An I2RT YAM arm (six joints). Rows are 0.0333 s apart.
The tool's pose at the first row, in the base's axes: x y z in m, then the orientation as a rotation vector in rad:
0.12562 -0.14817 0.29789 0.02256 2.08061 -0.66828
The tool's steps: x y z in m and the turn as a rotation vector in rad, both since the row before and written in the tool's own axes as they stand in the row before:
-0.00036 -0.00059 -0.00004 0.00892 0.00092 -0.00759
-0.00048 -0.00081 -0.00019 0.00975 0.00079 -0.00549
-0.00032 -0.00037 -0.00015 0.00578 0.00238 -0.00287
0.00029 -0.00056 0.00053 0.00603 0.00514 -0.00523
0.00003 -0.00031 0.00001 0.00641 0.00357 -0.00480
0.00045 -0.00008 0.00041 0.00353 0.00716 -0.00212
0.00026 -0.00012 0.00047 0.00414 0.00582 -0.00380
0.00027 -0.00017 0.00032 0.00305 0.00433 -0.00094
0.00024 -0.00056 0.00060 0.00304 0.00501 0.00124
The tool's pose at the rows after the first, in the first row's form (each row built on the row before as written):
0.12564 -0.14857 0.29845 0.02003 2.07957 -0.68228
0.12555 -0.14905 0.29928 0.02011 2.07777 -0.69586
0.12552 -0.14921 0.29977 0.02123 2.07845 -0.70391
0.12560 -0.15001 0.29959 0.02102 2.08200 -0.71400
0.12550 -0.15028 0.29971 0.02090 2.08383 -0.72404
0.12552 -0.15066 0.29923 0.02328 2.08969 -0.72992
0.12568 -0.15106 0.29889 0.02376 2.09430 -0.73729
0.12571 -0.15143 0.29863 0.02608 2.09745 -0.74161
0.12585 -0.15226 0.29847 0.03093 2.10090 -0.74471

